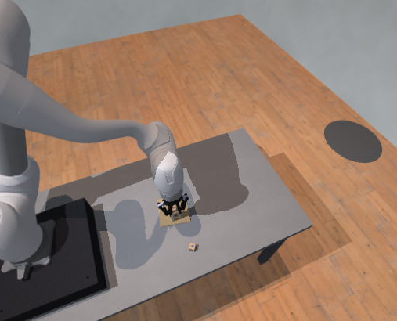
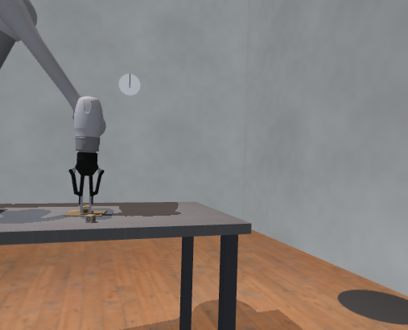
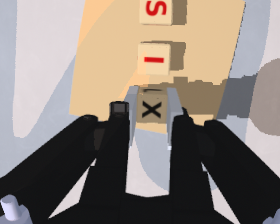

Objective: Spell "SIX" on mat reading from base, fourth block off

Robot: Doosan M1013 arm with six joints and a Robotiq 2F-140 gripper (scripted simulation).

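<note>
Now: hand 20 mm above the block. From my hand the other things lie so: tan mat 10 mm behind, 40 mm to the left, 40 mm below.
</note>
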